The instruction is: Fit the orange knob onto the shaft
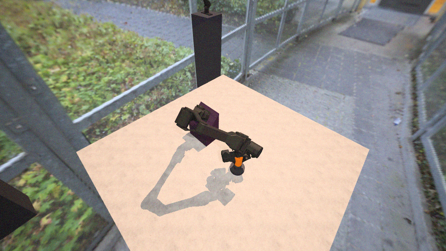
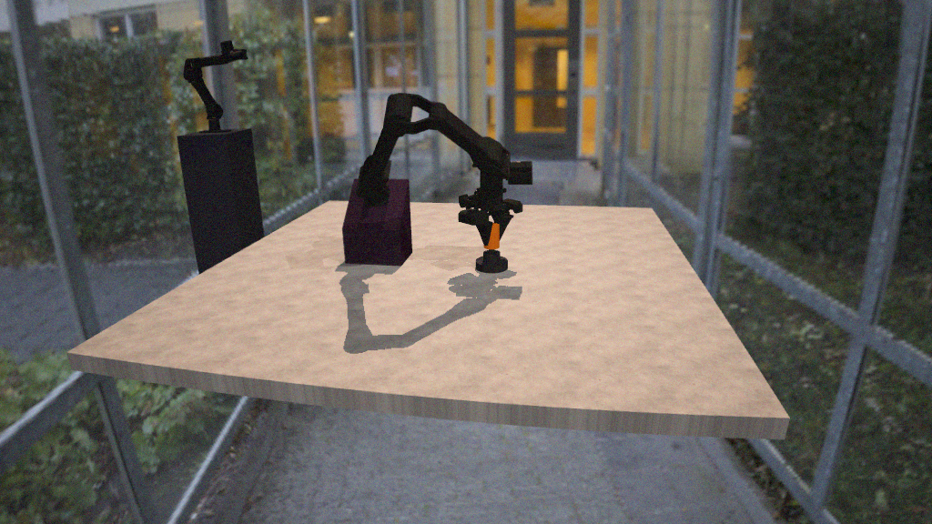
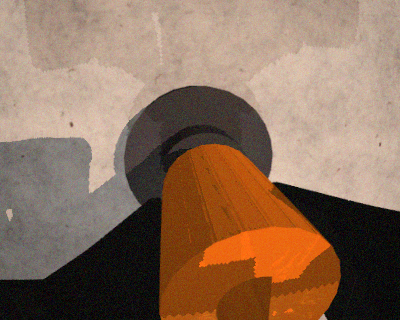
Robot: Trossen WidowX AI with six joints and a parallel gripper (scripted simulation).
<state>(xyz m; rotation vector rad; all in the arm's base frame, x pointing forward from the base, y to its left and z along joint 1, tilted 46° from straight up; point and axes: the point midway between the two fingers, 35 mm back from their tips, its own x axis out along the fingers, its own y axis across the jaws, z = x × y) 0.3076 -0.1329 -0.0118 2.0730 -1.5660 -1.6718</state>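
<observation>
Now: gripper tip 4 cm above the pedestal. Also, from my gripper tip: orange knob (2 cm above).
</observation>
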